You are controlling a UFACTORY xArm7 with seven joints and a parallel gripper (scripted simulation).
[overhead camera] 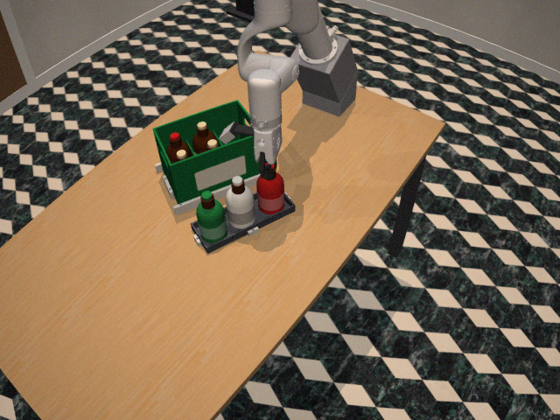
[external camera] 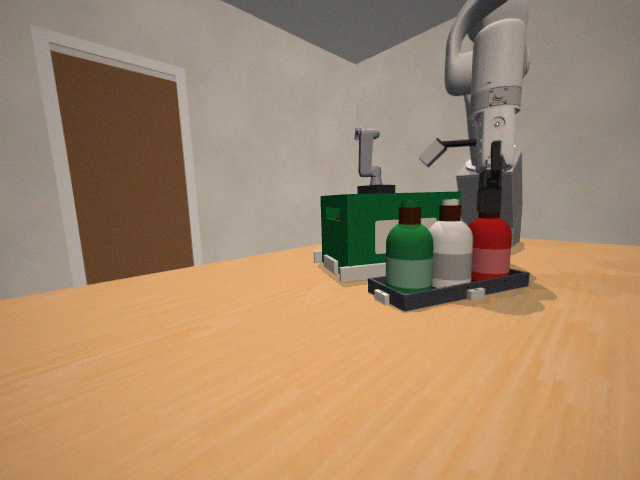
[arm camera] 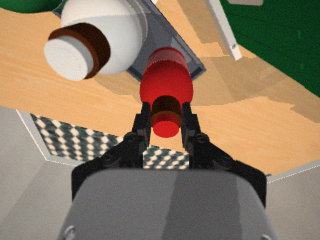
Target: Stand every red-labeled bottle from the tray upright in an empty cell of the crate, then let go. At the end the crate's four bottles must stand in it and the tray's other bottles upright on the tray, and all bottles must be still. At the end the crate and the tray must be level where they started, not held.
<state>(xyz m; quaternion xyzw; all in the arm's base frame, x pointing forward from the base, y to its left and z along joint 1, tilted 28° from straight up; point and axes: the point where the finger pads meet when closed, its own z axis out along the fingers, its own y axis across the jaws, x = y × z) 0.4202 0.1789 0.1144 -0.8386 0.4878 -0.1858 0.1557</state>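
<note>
The red-labeled bottle lies 70 mm below my hand. From my hand the other things lie so: tray (90 mm ahead, 20 mm to the right, 140 mm below); then green bottle (170 mm ahead, 40 mm to the right, 70 mm below); then white bottle (90 mm ahead, 20 mm to the right, 70 mm below).
</note>
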